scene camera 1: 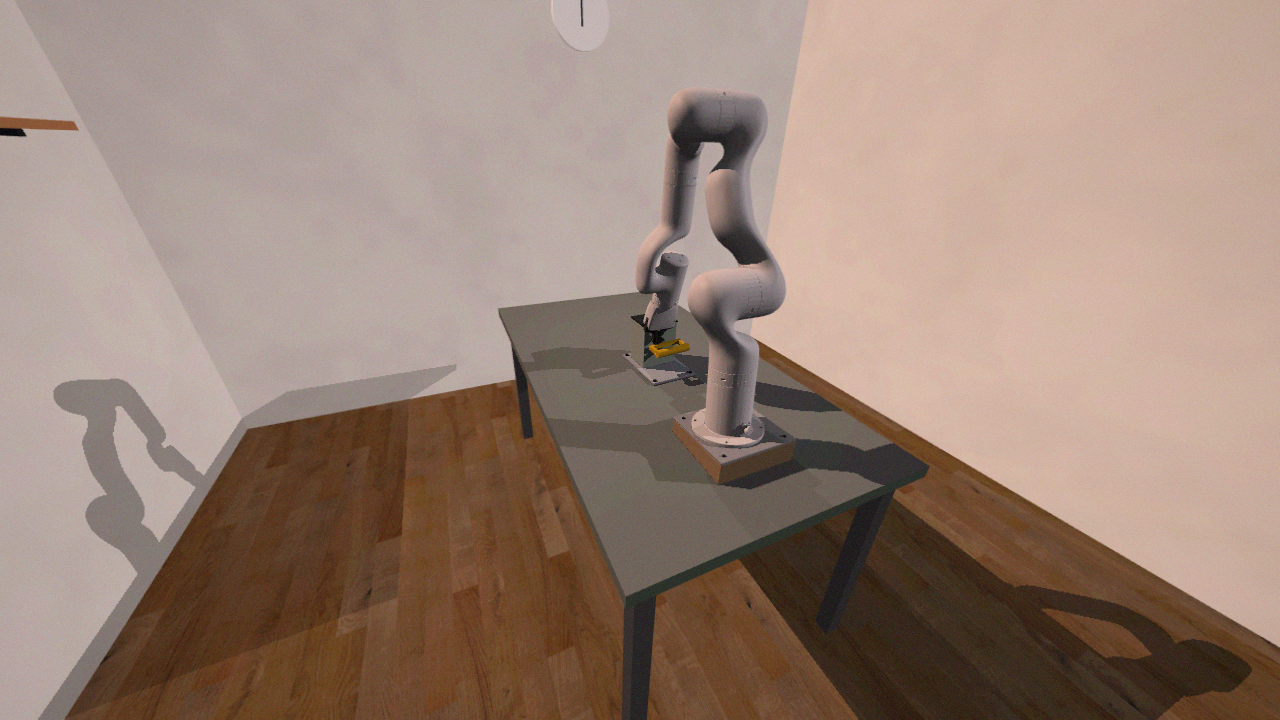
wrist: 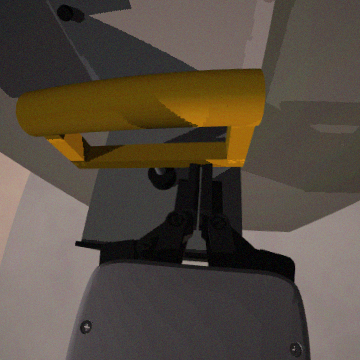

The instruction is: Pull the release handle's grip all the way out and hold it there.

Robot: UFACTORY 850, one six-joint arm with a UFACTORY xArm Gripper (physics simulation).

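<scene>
The release handle's yellow grip (scene camera 1: 671,351) (wrist: 145,102) stands out from its bracket, with a thick round bar joined by two side arms to a thinner back bar. My gripper (scene camera 1: 657,339) (wrist: 200,175) is shut and empty. In the wrist view its fingertips meet the lower edge of the back bar, right of its middle; whether they touch it I cannot tell. The round bar lies beyond the tips. A dark round knob (wrist: 162,178) shows left of the fingers. How far out the grip stands is hard to judge.
The bracket has an upright panel (scene camera 1: 638,345) and a pale base plate (scene camera 1: 656,373) with dark bolts on the grey table (scene camera 1: 626,510). The arm's base block (scene camera 1: 756,461) stands nearer the camera. A clock (scene camera 1: 580,25) hangs on the wall.
</scene>
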